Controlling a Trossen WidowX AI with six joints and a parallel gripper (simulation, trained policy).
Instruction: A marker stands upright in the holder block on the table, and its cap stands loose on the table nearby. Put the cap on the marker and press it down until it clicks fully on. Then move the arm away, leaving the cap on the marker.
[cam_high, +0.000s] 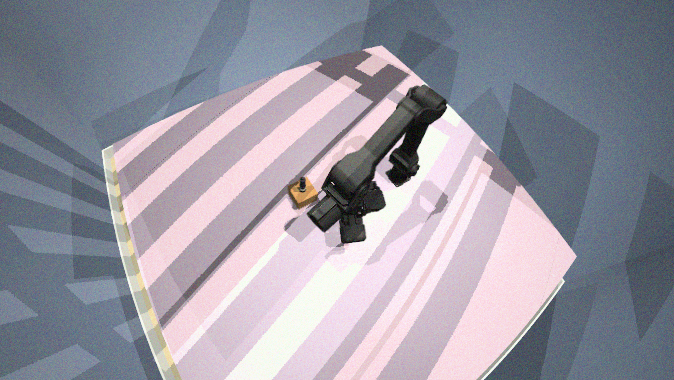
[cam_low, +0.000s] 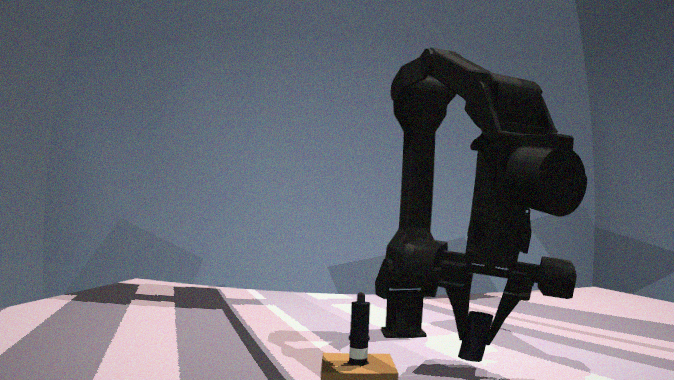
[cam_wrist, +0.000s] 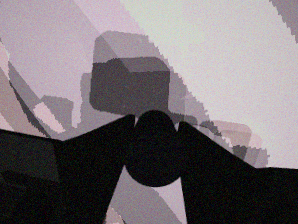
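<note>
The tan holder block is 7 cm ahead of my gripper tip, 13 cm to the right of it and 2 cm below it. The rest, counted from my gripper tip: black cap (1 cm ahead, 1 cm above).
</note>
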